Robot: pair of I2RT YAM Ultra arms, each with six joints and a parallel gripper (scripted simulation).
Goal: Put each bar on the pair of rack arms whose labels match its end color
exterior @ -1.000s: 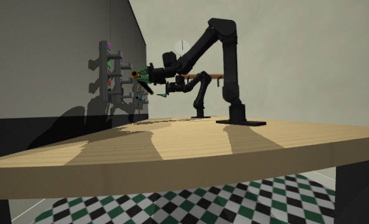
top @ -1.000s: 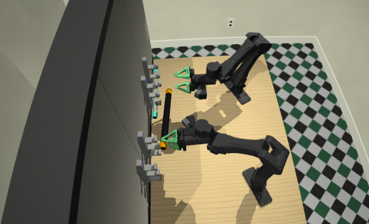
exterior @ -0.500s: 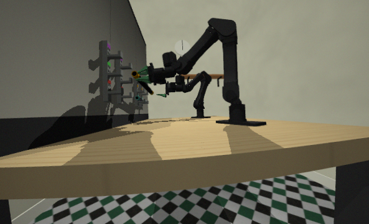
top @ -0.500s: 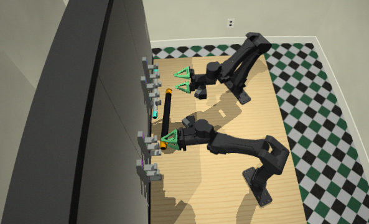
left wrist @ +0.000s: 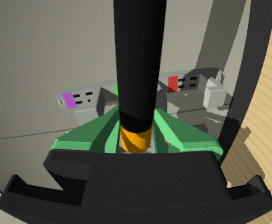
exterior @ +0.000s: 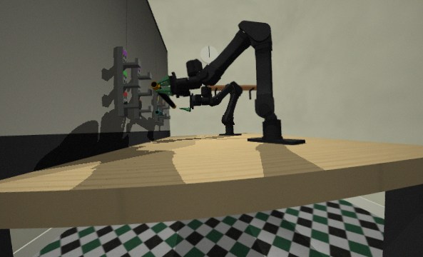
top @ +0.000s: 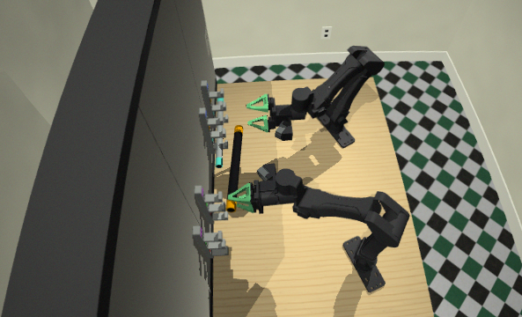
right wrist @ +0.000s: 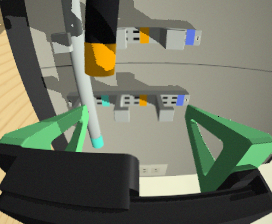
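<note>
Right now my left hand is 1 cm past the black bar, 13 cm to the left of it and 2 cm above it. From my left hand the other things lie so: pale bar (4 cm ahead, 33 cm to the right, 9 cm below).
The pale bar lies 120 mm ahead of my right hand, 90 mm below it and 10 mm to the right of it. The rest, counted from my right hand: black bar 190 mm to the left, 60 mm ahead, 20 mm below.
</note>
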